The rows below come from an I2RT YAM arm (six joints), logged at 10 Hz.
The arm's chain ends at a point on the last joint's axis. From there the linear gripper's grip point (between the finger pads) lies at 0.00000 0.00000 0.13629 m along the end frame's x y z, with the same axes.
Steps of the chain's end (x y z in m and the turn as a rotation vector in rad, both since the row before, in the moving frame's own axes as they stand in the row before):
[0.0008, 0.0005, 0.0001, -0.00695, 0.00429, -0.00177]
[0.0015, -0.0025, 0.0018, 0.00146, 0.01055, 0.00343]
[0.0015, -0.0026, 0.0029, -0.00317, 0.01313, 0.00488]
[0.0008, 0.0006, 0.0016, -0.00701, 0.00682, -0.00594]
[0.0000, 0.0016, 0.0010, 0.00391, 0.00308, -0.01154]
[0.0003, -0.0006, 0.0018, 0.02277, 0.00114, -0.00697]
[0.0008, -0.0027, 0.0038, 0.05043, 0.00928, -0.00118]
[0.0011, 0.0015, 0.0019, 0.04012, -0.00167, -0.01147]
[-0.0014, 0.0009, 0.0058, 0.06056, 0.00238, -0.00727]
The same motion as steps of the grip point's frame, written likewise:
[0.0014, 0.0014, 0.0001, -0.00695, 0.00429, -0.00177]
[0.0029, -0.0027, 0.0018, 0.00146, 0.01055, 0.00343]
[0.0033, -0.0022, 0.0029, -0.00317, 0.01313, 0.00488]
[0.0017, 0.0016, 0.0016, -0.00701, 0.00682, -0.00594]
[0.0004, 0.0011, 0.0010, 0.00391, 0.00308, -0.01154]
[0.0004, -0.0037, 0.0018, 0.02277, 0.00114, -0.00697]
[0.0021, -0.0096, 0.0036, 0.05043, 0.00928, -0.00118]
[0.0008, -0.0040, 0.0018, 0.04012, -0.00167, -0.01147]
[-0.0011, -0.0073, 0.0055, 0.06056, 0.00238, -0.00727]

